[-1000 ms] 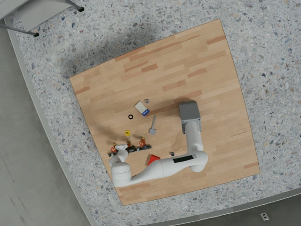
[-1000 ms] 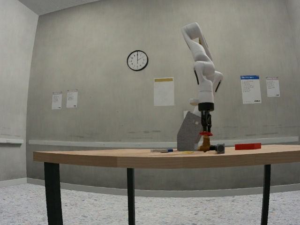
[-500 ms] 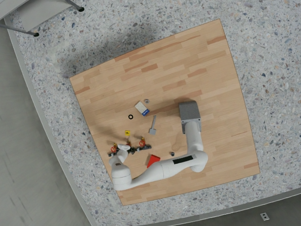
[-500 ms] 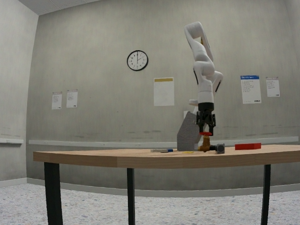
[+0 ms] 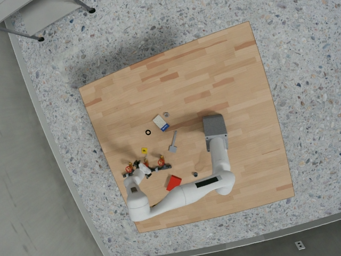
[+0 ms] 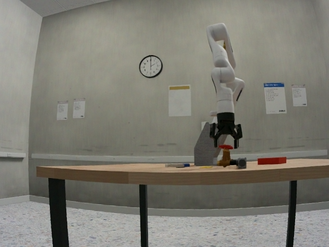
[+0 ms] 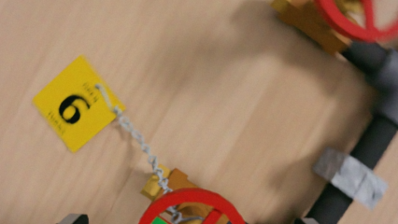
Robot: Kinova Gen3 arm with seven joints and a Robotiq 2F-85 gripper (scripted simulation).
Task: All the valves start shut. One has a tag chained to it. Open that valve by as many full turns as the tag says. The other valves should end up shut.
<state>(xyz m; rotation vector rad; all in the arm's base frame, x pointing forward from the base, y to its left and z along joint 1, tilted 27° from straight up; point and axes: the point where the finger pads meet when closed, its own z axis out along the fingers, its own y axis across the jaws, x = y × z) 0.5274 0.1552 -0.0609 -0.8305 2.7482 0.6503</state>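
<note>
My gripper is now 10 mm past the yellow tag, 90 mm to the left of it and 80 mm above it. The rest, counted from my hand: red block (160 mm behind, 200 mm to the left, 70 mm below); then grey scraper (230 mm behind, 100 mm to the right, 80 mm below); then blue box (170 mm behind, 270 mm to the right, 70 mm below).
</note>
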